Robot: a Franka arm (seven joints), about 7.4 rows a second.
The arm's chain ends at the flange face. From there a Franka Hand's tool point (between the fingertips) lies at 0.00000 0.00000 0.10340 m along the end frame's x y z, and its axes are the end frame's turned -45 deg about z.
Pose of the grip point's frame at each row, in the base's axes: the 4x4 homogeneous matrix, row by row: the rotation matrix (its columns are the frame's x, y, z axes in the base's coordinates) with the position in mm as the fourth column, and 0 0 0 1 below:
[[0.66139 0.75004 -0.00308 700.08], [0.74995 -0.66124 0.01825 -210.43], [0.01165 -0.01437 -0.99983 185.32], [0 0 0 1]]
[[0.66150 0.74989 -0.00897 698.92], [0.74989 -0.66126 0.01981 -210.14], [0.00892 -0.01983 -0.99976 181.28], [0 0 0 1]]
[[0.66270 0.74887 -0.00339 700.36], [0.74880 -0.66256 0.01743 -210.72], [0.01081 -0.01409 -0.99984 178.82], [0 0 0 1]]
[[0.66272 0.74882 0.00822 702.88], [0.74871 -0.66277 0.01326 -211.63], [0.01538 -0.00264 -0.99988 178.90], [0 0 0 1]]
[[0.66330 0.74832 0.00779 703.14], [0.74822 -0.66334 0.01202 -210.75], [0.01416 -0.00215 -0.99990 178.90], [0 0 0 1]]
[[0.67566 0.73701 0.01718 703.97], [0.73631 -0.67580 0.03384 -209.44], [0.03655 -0.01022 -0.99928 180.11], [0 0 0 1]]
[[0.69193 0.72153 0.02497 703.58], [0.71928 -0.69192 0.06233 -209.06], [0.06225 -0.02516 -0.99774 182.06], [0 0 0 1]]
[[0.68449 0.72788 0.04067 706.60], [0.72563 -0.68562 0.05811 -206.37], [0.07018 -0.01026 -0.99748 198.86], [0 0 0 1]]
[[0.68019 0.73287 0.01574 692.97], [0.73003 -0.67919 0.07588 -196.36], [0.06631 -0.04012 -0.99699 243.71], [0 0 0 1]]
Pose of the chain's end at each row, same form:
[[0.99803 0.06269 -0.00308 700.40], [0.06273 -0.99786 0.01825 -212.32], [-0.00192 -0.01840 -0.99983 288.70], [0 0 0 1]]
[[0.99800 0.06250 -0.00897 699.85], [0.06267 -0.99783 0.01981 -212.19], [-0.00771 -0.02033 -0.99976 284.66], [0 0 0 1]]
[[0.99813 0.06093 -0.00339 700.71], [0.06098 -0.99798 0.01743 -212.52], [-0.00232 -0.01761 -0.99984 282.20], [0 0 0 1]]
[[0.99811 0.06088 0.00822 702.03], [0.06077 -0.99807 0.01326 -213.00], [0.00901 -0.01274 -0.99988 282.29], [0 0 0 1]]
[[0.99817 0.06012 0.00779 702.33], [0.06002 -0.99812 0.01202 -211.99], [0.00849 -0.01153 -0.99990 282.29], [0 0 0 1]]
[[0.99891 0.04338 0.01718 702.19], [0.04279 -0.99851 0.03384 -212.94], [0.01862 -0.03307 -0.99928 283.44], [0 0 0 1]]
[[0.99947 0.02093 0.02497 701.00], [0.01935 -0.99787 0.06233 -215.50], [0.02623 -0.06181 -0.99774 285.23], [0 0 0 1]]
[[0.99870 0.03068 0.04067 702.39], [0.02829 -0.99790 0.05811 -212.38], [0.04237 -0.05688 -0.99748 302.00], [0 0 0 1]]
[[0.99918 0.03725 0.01574 691.34], [0.03595 -0.99647 0.07588 -204.21], [0.01852 -0.07526 -0.99699 346.80], [0 0 0 1]]

